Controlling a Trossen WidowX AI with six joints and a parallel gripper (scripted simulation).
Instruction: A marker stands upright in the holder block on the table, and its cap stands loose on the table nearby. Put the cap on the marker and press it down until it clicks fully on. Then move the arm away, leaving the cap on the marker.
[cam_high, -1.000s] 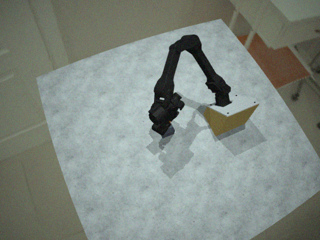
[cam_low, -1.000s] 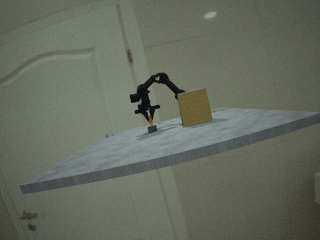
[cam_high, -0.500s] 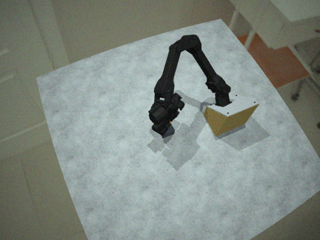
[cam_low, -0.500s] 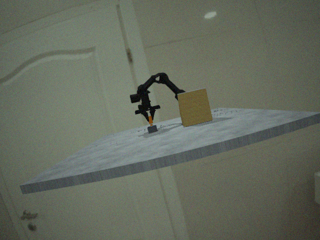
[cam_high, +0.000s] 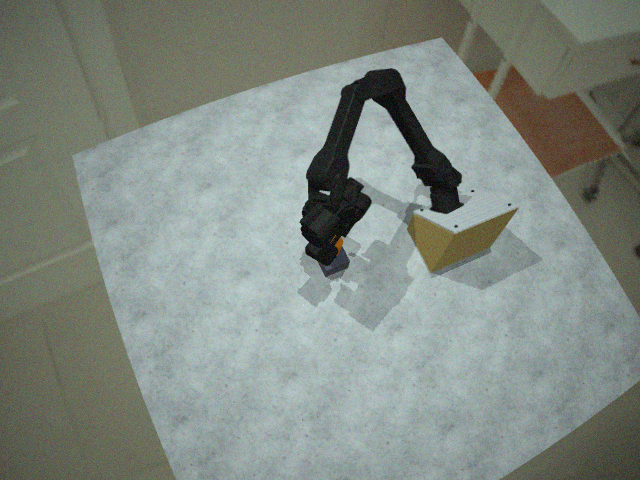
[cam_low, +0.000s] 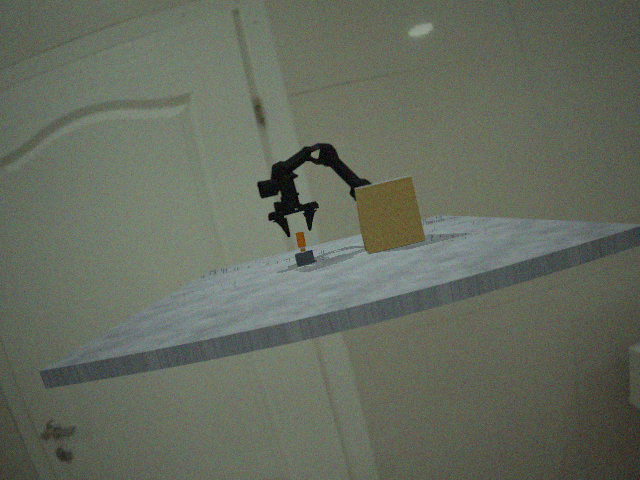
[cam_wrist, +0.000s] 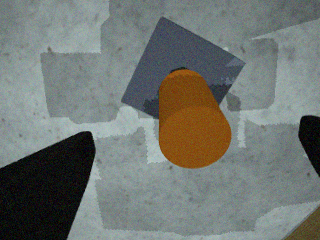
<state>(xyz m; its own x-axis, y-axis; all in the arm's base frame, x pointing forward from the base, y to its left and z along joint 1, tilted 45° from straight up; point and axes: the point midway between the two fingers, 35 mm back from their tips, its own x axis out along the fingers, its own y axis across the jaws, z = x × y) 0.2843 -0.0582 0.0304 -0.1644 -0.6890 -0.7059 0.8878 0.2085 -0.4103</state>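
Now: the orange cap 20 mm below my gripper tip. The rest, counted from my gripper tip: grey holder block: 90 mm below.
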